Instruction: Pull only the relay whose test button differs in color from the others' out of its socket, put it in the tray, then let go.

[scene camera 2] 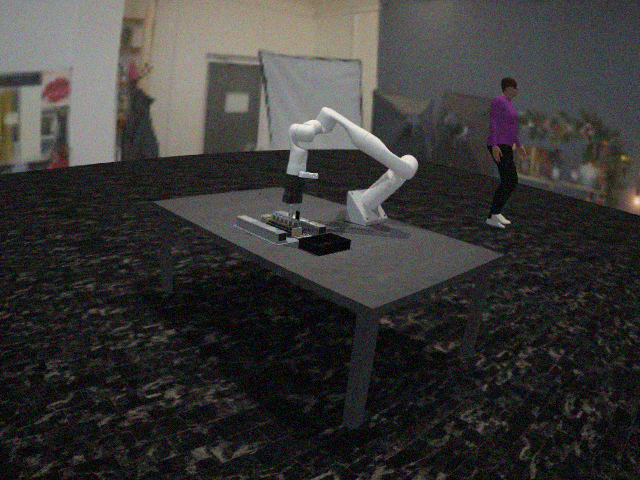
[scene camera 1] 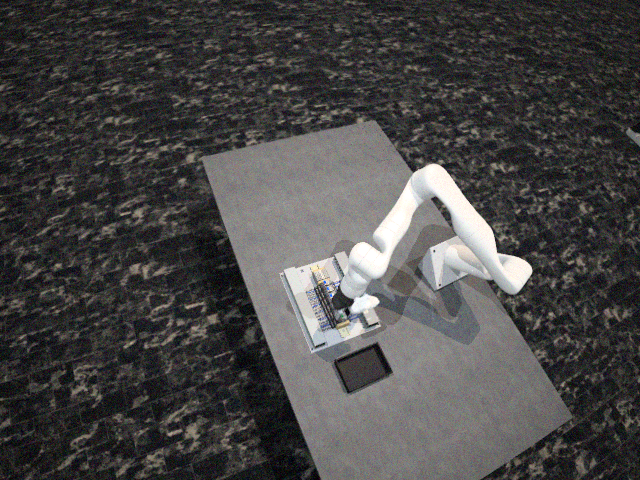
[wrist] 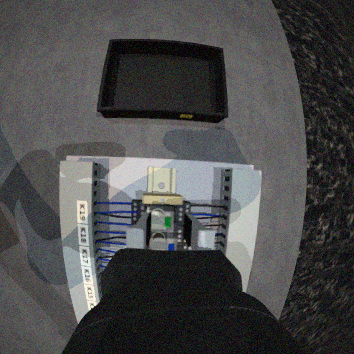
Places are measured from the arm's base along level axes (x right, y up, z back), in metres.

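Pixels of known places: gripper, between the fingertips: [scene camera 2: 293, 219] [scene camera 1: 341, 315] [wrist: 167, 223]; arm's base, origin of its link: [scene camera 2: 368, 201] [scene camera 1: 453, 256].
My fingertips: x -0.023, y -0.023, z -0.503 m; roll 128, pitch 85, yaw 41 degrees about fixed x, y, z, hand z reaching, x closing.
Ahead of a thing's pixels: the offset from my fingertips to its top centre. "*": to the spot under its first point.
A relay with a green test button @[dx -0.003, dy +0.003, dz +0.005 m] [wrist: 168, 222] sits at the end of the relay row in the wrist view. The neighbouring relay has a blue button @[dx +0.026, dy +0.001, dz -0.003 m] [wrist: 171, 247]; further relays in the row are hidden by the gripper body. My gripper [wrist: 167, 223] [scene camera 2: 294, 214] is open and points down over the row, one finger on each side of the green-button and blue-button relays. The green-button relay stands in line with its neighbour, at its socket. In scene camera 1 the fingertips are hard to make out. The black tray @[* dx -0.182, dy -0.065, dz -0.001 m] [scene camera 1: 363, 368] [scene camera 2: 324, 244] [wrist: 162, 80] is empty and stands beside the panel.
The panel has a grey wire duct [wrist: 77, 192] [scene camera 2: 261, 228] with labels K19, K18, K17 and more, and a second duct @[dx +0.097, dy -0.026, dz -0.092 m] [wrist: 243, 210] opposite. Blue and black wires run to both ducts. A beige end block @[dx -0.020, dy -0.028, dz +0.002 m] [wrist: 162, 199] lies between the row and the tray. A person [scene camera 2: 503, 124] stands beyond the table.
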